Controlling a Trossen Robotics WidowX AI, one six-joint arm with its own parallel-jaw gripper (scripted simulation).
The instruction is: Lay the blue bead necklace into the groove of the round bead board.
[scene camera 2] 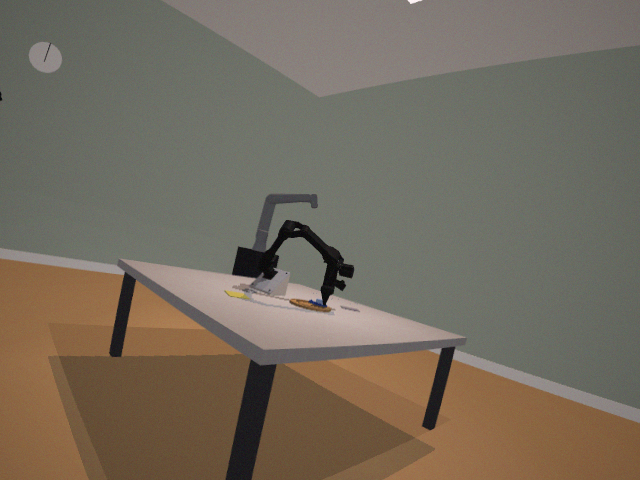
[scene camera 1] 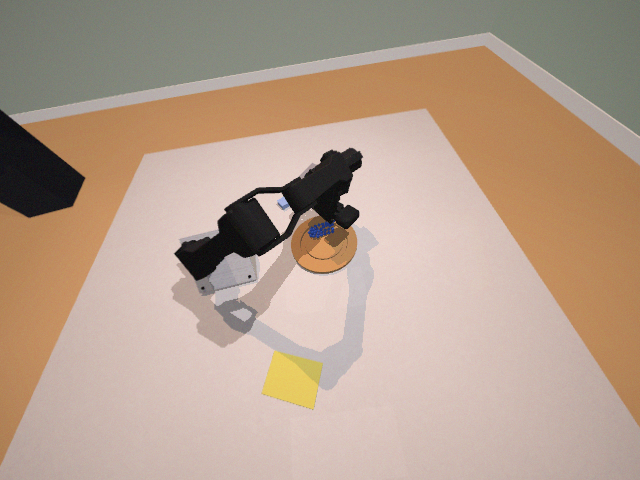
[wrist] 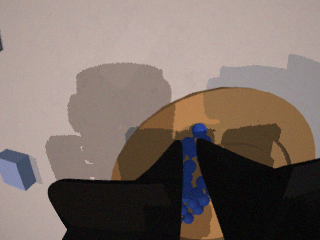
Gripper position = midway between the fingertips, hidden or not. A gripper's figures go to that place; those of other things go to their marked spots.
Labels:
My gripper (scene camera 1: 329,221): 73 cm from the lens. A yellow square patch (scene camera 1: 290,378) is 61 cm from the lens.

